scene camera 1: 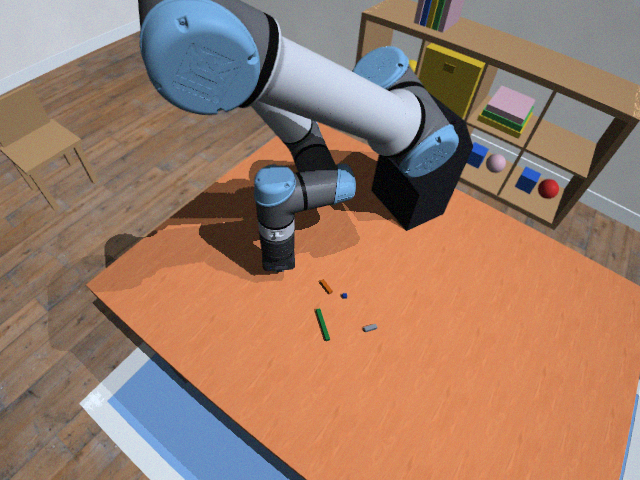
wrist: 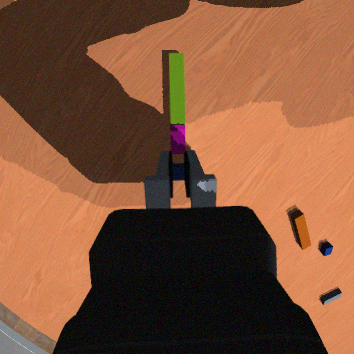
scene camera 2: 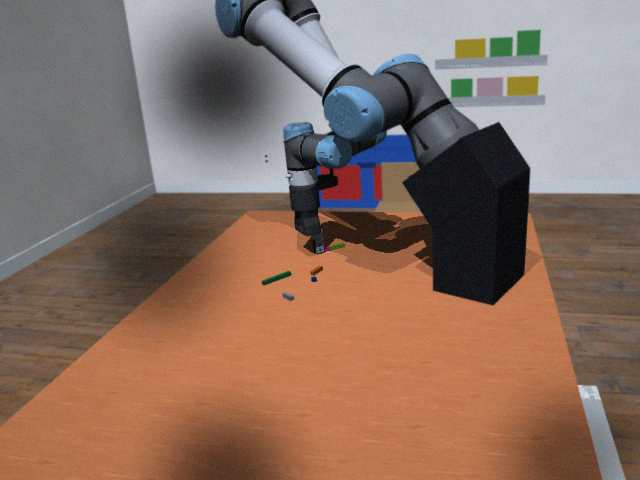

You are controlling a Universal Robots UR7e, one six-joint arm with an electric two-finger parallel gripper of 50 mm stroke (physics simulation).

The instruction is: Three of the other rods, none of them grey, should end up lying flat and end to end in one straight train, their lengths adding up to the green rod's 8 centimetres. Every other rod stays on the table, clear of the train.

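Frame: origin at the arm's base, x ahead, y left, z up, level; metres.
Seen in the pictures: gripper, fingertip midpoint: (scene camera 1: pixel 279 268) (wrist: pixel 177 164) (scene camera 2: pixel 318 251); arm's base, origin of the base link: (scene camera 2: pixel 450 151).
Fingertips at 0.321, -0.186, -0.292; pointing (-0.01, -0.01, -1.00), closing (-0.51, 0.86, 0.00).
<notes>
Offsets run from my fingertips to a thing's top centre, as dx, dy, dz.
A lime rod @[-0.047, -0.028, +0.006] (scene camera 2: pixel 336 246) (wrist: pixel 177 89) and a magenta rod @[-0.017, -0.010, +0.008] (scene camera 2: pixel 326 249) (wrist: pixel 178 139) lie flat, end to end and in line. My gripper (scene camera 2: pixel 318 250) (wrist: pixel 177 164) is shut on a small blue rod @[+0.004, +0.002, +0.008] (wrist: pixel 178 171), low at the table, in line with the magenta rod's free end. A narrow gap shows between them in the wrist view. The green rod @[+0.094, +0.163, +0.006] (scene camera 1: pixel 322 324) (scene camera 2: pixel 276 277) lies apart. In scene camera 1 the arm hides the fingers and the lime, magenta and held rods.
An orange rod @[-0.003, +0.130, +0.006] (scene camera 1: pixel 325 286) (scene camera 2: pixel 316 270) (wrist: pixel 302 231), a second small blue rod @[+0.001, +0.181, +0.006] (scene camera 1: pixel 344 295) (scene camera 2: pixel 313 279) (wrist: pixel 326 248) and a grey rod @[+0.054, +0.268, +0.006] (scene camera 1: pixel 369 327) (scene camera 2: pixel 287 296) (wrist: pixel 331 297) lie apart from the lime and magenta rods. The black robot base (scene camera 1: pixel 408 191) (scene camera 2: pixel 465 242) stands on the table.
</notes>
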